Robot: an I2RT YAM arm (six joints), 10 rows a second.
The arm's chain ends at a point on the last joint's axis. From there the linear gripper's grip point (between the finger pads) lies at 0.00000 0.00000 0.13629 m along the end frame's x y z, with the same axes.
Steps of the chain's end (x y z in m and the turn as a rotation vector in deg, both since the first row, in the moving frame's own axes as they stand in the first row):
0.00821 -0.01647 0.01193 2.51 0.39 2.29
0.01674 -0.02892 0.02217 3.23 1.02 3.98
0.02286 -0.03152 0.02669 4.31 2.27 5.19
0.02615 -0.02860 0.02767 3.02 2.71 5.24
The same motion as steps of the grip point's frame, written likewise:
0.00926 -0.02242 0.01180 2.51 0.39 2.29
0.01943 -0.03651 0.02193 3.23 1.02 3.98
0.02871 -0.04150 0.02620 4.31 2.27 5.19
0.03291 -0.03547 0.02733 3.02 2.71 5.24

